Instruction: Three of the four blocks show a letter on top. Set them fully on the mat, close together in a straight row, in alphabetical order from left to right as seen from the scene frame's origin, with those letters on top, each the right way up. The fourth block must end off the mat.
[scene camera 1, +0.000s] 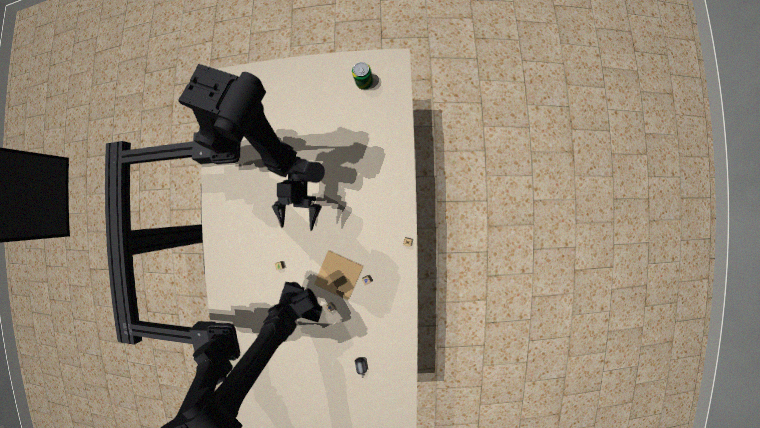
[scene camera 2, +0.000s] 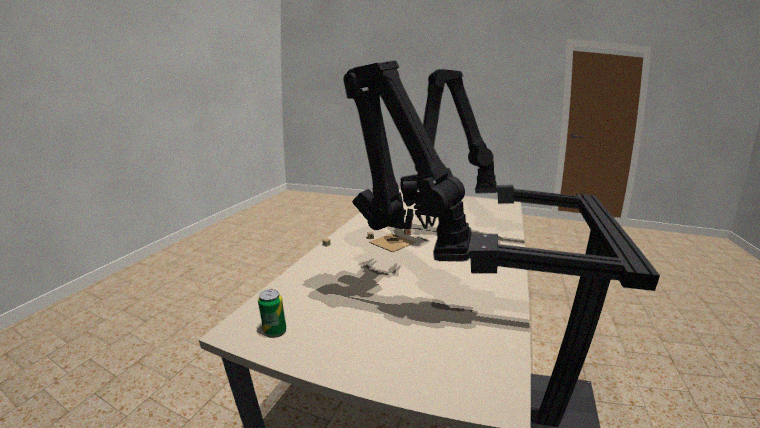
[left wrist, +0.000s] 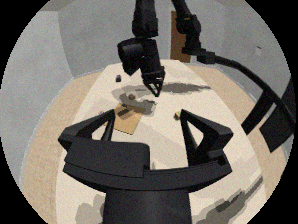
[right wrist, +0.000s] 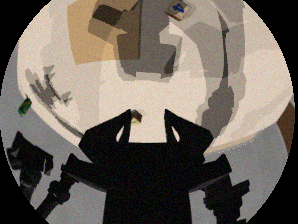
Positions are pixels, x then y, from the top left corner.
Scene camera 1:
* tan mat: 338, 275
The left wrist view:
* my left gripper: 147, 112
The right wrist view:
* my left gripper: 36, 157
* my right gripper: 147, 112
